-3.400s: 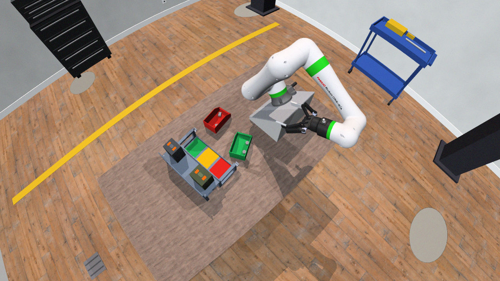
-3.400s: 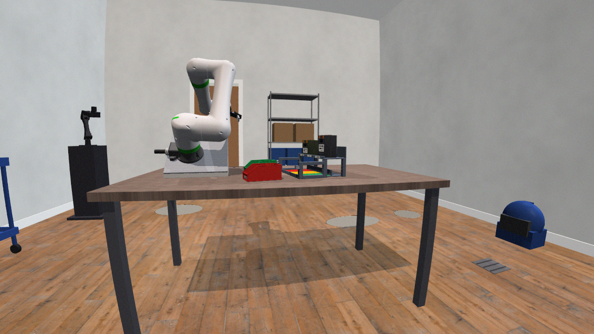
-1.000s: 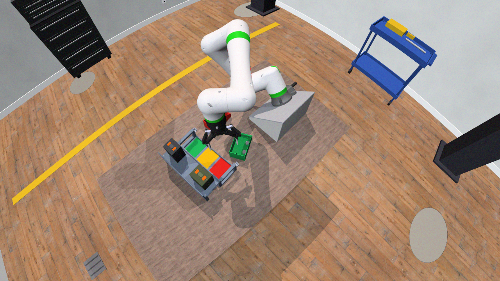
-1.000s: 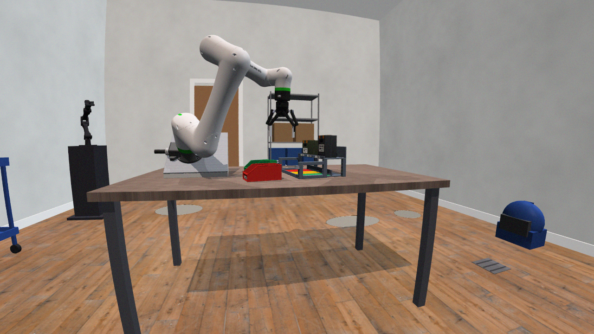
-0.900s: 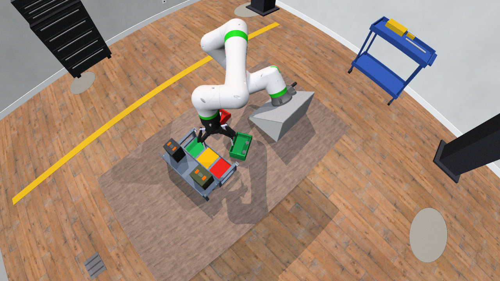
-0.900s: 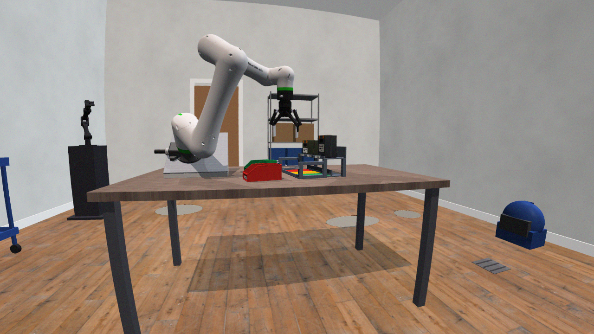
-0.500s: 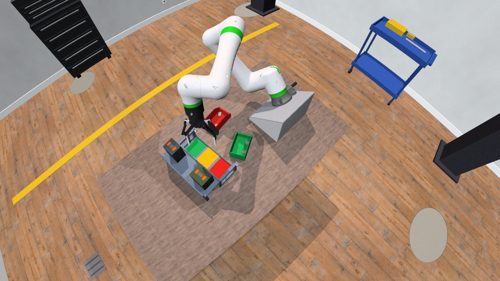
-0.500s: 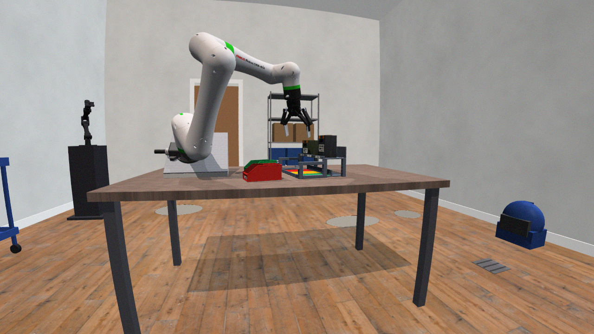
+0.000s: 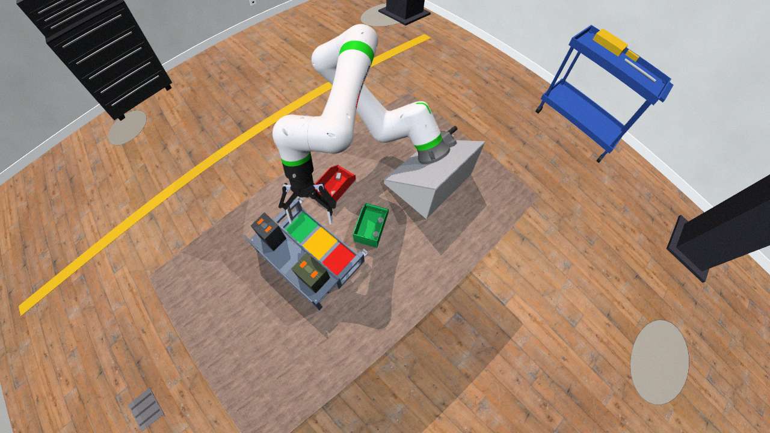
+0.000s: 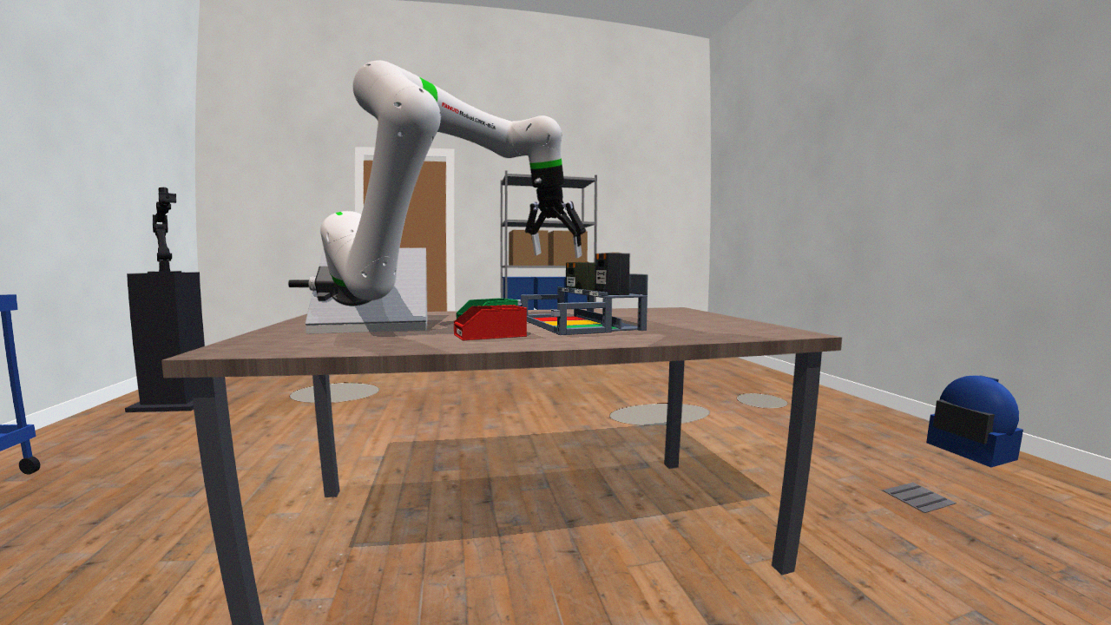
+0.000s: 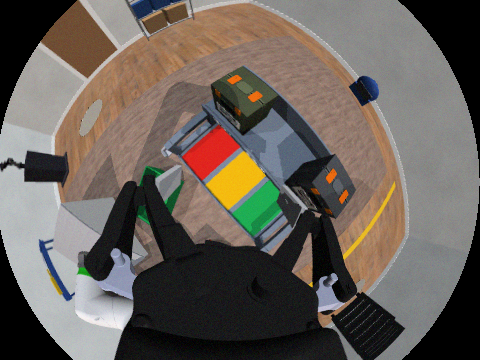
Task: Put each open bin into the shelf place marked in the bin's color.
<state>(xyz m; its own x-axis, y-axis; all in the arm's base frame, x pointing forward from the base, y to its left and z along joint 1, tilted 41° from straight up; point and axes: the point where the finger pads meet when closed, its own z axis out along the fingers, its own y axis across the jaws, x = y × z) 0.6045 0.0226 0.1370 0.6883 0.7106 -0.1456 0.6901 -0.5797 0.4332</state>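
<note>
Right now the green bin is 21 cm behind my hand, 9 cm to the left of it and 19 cm below it. The rest, counted from my hand: red bin 22 cm behind, 16 cm to the right, 19 cm below.
</note>
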